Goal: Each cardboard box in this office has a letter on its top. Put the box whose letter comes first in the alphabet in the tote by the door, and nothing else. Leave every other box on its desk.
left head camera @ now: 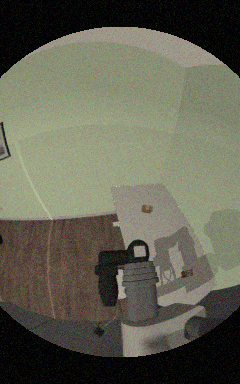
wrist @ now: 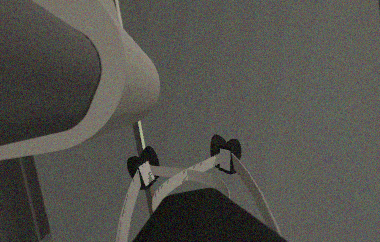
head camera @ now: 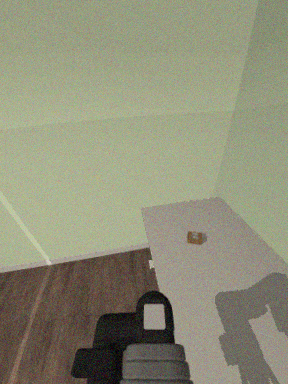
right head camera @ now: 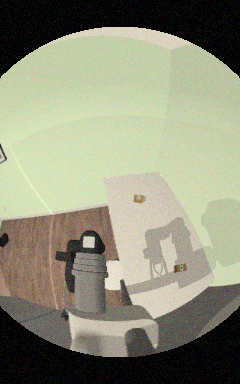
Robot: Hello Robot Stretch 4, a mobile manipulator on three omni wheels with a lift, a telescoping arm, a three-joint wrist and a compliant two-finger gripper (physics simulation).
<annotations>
same spot on pale desk: (right head camera: 152,236) = (head camera: 231,308)
</annotations>
